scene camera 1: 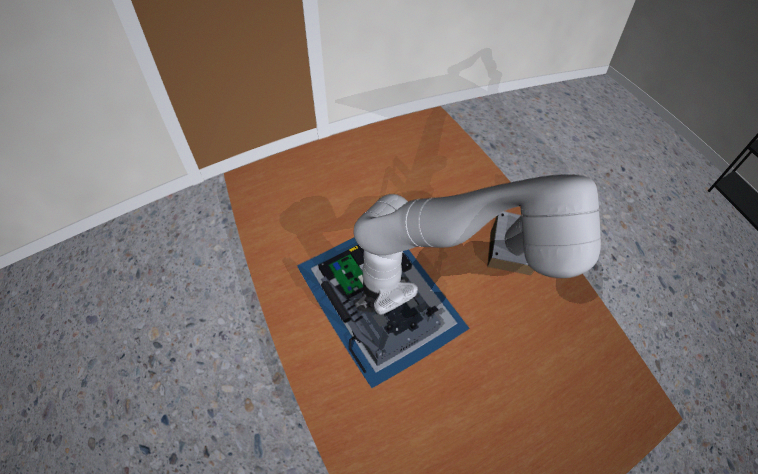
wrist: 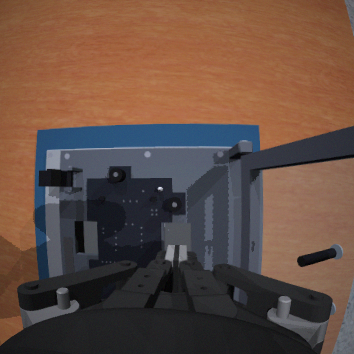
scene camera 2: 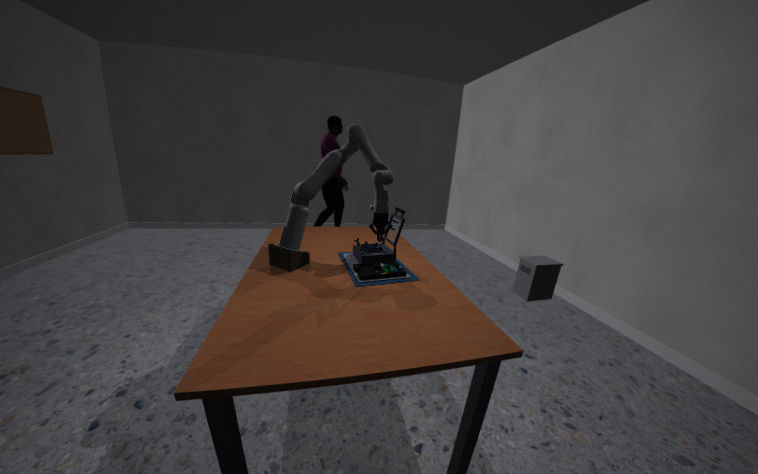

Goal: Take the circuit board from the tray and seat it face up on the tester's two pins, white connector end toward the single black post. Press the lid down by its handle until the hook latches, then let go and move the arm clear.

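Frame: origin at the arm's base, x ahead, y left, z up, level; centimetres.
Seen in the pictures: gripper, between the fingertips: (wrist: 176, 256) (scene camera 2: 379, 241); arm's base, origin of its link: (scene camera 1: 519, 239) (scene camera 2: 289, 248).
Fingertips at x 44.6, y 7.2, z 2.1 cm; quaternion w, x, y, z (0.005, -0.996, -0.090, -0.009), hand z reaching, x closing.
Offsets run from my fingertips to a thing's top centre. "spot": to the spot under its first point. Level surfaces: height alone.
The green circuit board @[dy -16.5, dx +3.1, dz -7.3 cm] (scene camera 1: 346, 273) (scene camera 2: 389, 268) lies in the black tray @[spot: dy -25.1, dx -8.6, dz -7.2 cm] (scene camera 2: 366, 274), beside the tester (scene camera 1: 381, 353) (scene camera 2: 373, 256) (wrist: 210, 175). The tester's lid (scene camera 2: 396, 229) (wrist: 310, 152) stands raised. In the wrist view the tester's dark bed holds two round black posts, one at the upper left (wrist: 116, 175) and one nearer the middle (wrist: 174, 204), and a small bright pin tip @[spot: dy +4.7, dx -2.4, dz -2.3 cm] (wrist: 160, 189). A black hook-like part @[spot: dy +3.8, dx -10.8, dz +0.0 cm] (wrist: 55, 178) is at its left edge. My gripper (scene camera 2: 380, 239) (wrist: 176, 256) is shut and empty, pointing down above the tester. In scene view 1 the arm hides it.
A blue mat @[dz -9.9 cm] (scene camera 1: 416, 352) (wrist: 150, 136) lies under tester and tray on the wooden table @[dz -10.1 cm] (scene camera 1: 503, 363) (scene camera 2: 346, 329). A short black rod @[dy +3.2, dx +6.2, dz +7.4 cm] (wrist: 317, 257) shows at the right. The arm's base mount (scene camera 2: 287, 258) stands beside the mat. A person (scene camera 2: 329, 145) is behind the table.
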